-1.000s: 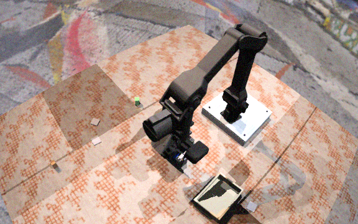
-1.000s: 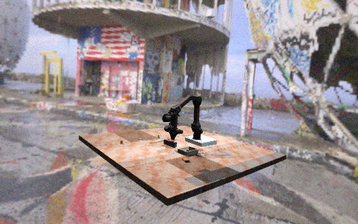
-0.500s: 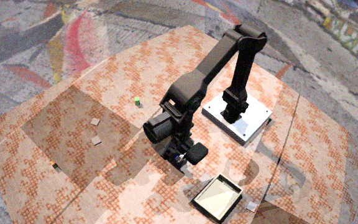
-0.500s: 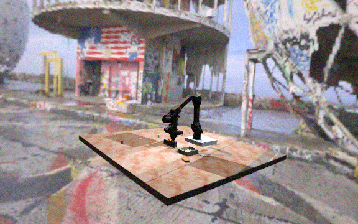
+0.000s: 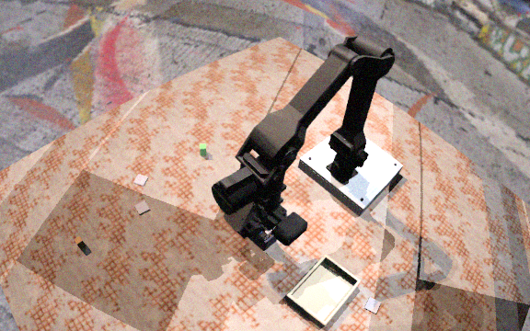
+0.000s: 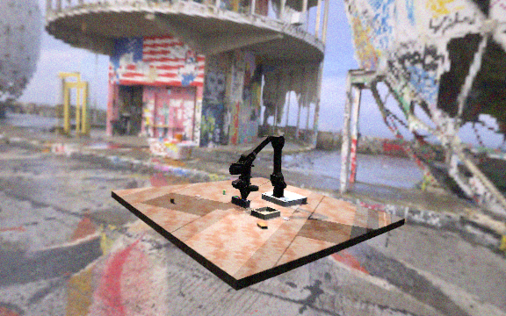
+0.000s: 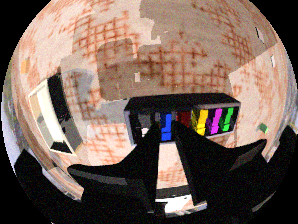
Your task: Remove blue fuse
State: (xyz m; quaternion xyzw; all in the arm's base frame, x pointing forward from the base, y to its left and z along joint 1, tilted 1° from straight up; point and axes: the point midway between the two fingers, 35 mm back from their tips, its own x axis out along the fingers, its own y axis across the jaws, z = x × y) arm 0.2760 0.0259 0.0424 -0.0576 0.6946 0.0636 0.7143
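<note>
Now: gripper tip 10 mm above the blue fuse. Round my gripper tip: tray: 190 mm to the left, 40 mm below, 30 mm behind.
</note>
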